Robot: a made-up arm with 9 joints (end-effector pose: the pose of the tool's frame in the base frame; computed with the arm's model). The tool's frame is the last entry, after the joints. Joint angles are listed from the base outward.
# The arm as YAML. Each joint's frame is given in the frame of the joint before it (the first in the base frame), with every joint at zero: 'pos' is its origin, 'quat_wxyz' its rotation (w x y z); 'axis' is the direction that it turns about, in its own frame. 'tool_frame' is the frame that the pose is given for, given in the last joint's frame.
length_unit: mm
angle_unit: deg
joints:
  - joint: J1
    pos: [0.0, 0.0, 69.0]
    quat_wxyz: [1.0, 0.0, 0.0, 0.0]
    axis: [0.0, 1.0, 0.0]
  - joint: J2
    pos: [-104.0, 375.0, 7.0]
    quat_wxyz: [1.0, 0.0, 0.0, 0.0]
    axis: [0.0, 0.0, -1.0]
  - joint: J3
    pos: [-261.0, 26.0, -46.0]
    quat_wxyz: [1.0, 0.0, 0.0, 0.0]
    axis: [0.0, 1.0, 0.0]
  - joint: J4
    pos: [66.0, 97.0, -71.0]
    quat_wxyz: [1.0, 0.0, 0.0, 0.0]
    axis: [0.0, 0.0, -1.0]
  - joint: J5
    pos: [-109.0, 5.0, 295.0]
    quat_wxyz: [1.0, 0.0, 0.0, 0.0]
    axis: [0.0, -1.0, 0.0]
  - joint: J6
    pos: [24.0, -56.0, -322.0]
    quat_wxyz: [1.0, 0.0, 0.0, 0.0]
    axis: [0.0, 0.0, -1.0]
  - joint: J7
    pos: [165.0, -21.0, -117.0]
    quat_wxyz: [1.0, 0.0, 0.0, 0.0]
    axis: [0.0, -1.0, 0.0]
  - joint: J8
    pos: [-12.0, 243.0, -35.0]
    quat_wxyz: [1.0, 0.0, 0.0, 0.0]
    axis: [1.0, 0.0, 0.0]
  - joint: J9
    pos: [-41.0, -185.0, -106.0]
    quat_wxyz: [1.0, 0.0, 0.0, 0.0]
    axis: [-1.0, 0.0, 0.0]
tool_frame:
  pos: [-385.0, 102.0, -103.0]
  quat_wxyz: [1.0, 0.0, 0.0, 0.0]
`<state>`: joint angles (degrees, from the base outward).
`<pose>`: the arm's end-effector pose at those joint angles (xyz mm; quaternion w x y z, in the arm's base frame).
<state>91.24 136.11 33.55 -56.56 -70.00 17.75 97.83 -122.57 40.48</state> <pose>137.9 1352.2 74.5 0.3768 0.6510 -0.5435 -0.3726</pose>
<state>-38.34 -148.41 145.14 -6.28 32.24 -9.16 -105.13 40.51 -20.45</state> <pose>-24.7 29.6 -279.0 0.2964 -0.6990 0.0152 -0.6506</pose>
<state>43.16 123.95 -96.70 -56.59 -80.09 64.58 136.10 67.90 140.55</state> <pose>-255.8 685.7 765.3 0.4732 0.7356 0.1788 -0.4507</pose>
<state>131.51 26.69 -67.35 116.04 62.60 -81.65 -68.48 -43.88 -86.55</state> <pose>249.5 742.8 192.2 0.4261 -0.5348 0.4600 -0.5664</pose>
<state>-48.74 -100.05 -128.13 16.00 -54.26 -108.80 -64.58 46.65 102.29</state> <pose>362.6 278.8 -51.0 0.3762 0.4669 0.7862 -0.1492</pose>
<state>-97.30 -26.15 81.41 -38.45 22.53 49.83 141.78 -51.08 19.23</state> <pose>862.6 223.1 -274.1 0.0043 0.0752 0.8475 0.5255</pose>
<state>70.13 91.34 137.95 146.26 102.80 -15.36 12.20 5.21 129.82</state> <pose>109.3 73.4 283.4 0.1097 0.1765 -0.0198 -0.9780</pose>
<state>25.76 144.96 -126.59 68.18 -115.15 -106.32 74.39 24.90 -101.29</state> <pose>612.4 18.5 -945.4 0.4957 0.4820 -0.0671 0.7193</pose>
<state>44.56 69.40 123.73 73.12 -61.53 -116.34 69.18 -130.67 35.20</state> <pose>707.2 760.9 -39.1 0.0694 -0.2155 0.9682 0.1066</pose>
